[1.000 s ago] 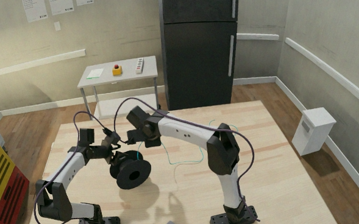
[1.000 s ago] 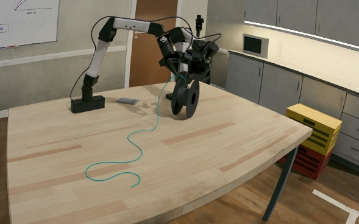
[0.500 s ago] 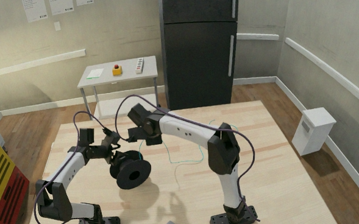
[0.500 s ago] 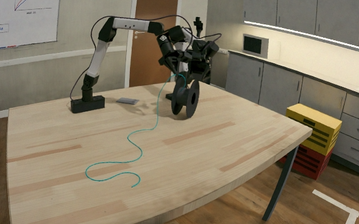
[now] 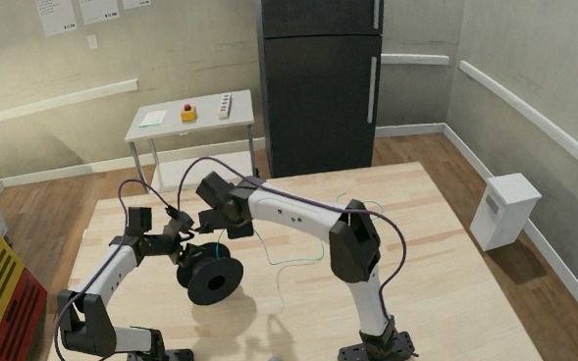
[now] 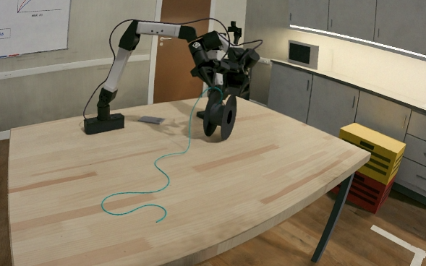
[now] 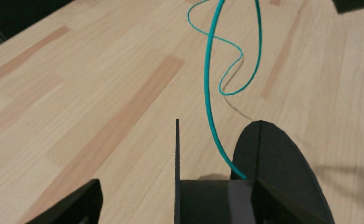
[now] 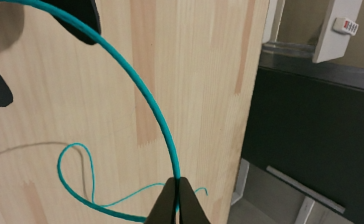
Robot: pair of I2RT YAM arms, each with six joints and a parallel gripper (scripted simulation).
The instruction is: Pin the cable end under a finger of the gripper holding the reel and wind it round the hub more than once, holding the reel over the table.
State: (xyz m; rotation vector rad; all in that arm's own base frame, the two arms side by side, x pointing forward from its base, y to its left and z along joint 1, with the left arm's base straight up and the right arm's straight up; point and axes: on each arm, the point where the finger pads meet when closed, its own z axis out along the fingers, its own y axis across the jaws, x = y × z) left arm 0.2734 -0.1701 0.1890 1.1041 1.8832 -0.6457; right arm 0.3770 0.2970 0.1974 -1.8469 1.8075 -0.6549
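Now: the black reel 30 mm behind my left hand, 20 mm to the right of it and 100 mm below it. From my left hand the other things lie so: flat grey plate (330 mm behind, 210 mm to the right, 200 mm below).
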